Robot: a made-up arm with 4 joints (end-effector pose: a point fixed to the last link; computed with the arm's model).
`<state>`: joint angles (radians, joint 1 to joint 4).
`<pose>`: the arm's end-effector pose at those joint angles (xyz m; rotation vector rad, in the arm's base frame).
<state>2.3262 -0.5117 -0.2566 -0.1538</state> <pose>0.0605 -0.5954 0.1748 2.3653 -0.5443 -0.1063</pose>
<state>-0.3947 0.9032 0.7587 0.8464</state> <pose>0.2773 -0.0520 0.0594 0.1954 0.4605 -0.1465</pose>
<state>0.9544 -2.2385 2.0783 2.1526</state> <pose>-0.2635 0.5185 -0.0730 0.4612 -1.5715 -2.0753</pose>
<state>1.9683 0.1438 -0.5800 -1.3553</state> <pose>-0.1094 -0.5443 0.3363 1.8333 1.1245 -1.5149</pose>
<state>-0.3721 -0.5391 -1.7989 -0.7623</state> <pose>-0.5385 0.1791 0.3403 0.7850 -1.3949 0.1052</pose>
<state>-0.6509 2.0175 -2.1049 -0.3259</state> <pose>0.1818 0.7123 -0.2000 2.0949 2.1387 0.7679</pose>
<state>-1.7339 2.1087 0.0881 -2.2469</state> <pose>-0.0504 0.2893 0.0884 -1.1090 1.5312 1.4476</pose>
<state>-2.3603 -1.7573 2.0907 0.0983</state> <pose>-0.1487 -0.5528 0.3286 1.2738 -1.4512 0.9467</pose>
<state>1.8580 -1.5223 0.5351 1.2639</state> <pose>-0.2245 -0.2499 0.8863 0.3377 -1.7539 2.2621</pose>
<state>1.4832 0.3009 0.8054 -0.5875</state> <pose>0.2806 0.0499 0.3609 1.1808 1.2563 -0.0671</pose>
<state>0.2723 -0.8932 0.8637 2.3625</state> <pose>-0.0179 0.7815 0.2355 -0.8059 -0.5492 -2.7974</pose>
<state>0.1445 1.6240 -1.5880 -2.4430</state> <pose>0.1290 0.6448 0.5240 -0.6808 1.5862 1.7577</pose>
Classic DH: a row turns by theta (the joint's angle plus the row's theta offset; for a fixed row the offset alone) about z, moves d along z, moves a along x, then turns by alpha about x. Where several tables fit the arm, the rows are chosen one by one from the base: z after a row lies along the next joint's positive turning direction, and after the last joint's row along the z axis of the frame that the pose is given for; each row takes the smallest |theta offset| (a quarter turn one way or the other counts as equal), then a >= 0, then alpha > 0; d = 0 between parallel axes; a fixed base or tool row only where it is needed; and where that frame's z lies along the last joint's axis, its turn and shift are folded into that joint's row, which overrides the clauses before.
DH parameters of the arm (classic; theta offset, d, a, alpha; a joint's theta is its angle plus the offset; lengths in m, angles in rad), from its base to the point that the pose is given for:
base (fixed): 1.5708 0.14 0 1.5708
joint 1: 0 -0.1 0.29 1.5708
joint 2: -1.5708 0 0.09 -1.5708
joint 3: 0 0.15 -0.38 -1.5708
joint 4: -1.2793 0 -0.1044 0
tool (fixed): -1.8623 0.32 0 0

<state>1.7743 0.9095 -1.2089 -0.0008</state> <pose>-0.2105 -0.5902 0.5424 0.9400 -0.0953 -1.4127</pose>
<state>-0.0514 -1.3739 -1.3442 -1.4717</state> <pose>-0.2743 -0.0021 0.4887 1.2788 -0.1992 -0.0770</pose>
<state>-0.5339 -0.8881 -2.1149 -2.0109</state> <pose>-0.5483 0.0370 0.2007 1.6596 -0.3909 -0.5141</pose>
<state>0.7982 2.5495 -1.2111 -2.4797</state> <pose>0.2545 -0.0865 0.6081 0.6407 0.7787 1.5392</pose>
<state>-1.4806 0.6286 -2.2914 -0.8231</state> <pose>-0.5066 0.0939 -0.5139 -0.3813 -2.2813 1.0938</pose>
